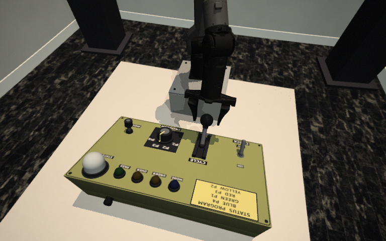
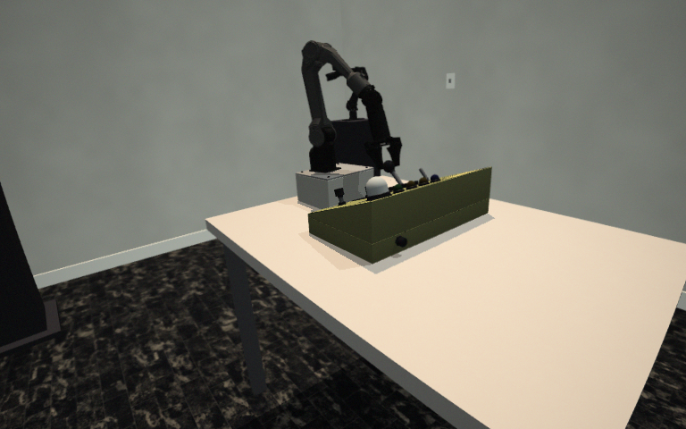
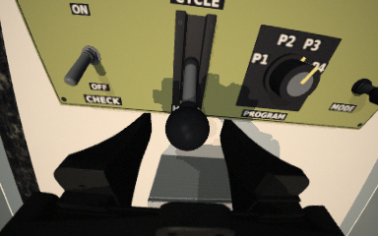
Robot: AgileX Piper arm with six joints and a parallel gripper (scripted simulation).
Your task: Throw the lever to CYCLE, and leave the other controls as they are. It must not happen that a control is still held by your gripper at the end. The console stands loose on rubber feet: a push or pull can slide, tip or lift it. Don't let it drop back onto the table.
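Right now the black ball-topped lever is 30 mm ahead of my hand and 30 mm below it. Also, from my hand: olive console 80 mm ahead, 70 mm to the right, 60 mm below; then check toggle 60 mm ahead, 110 mm to the left, 40 mm below; then program dial 50 mm ahead, 130 mm to the right, 40 mm below.
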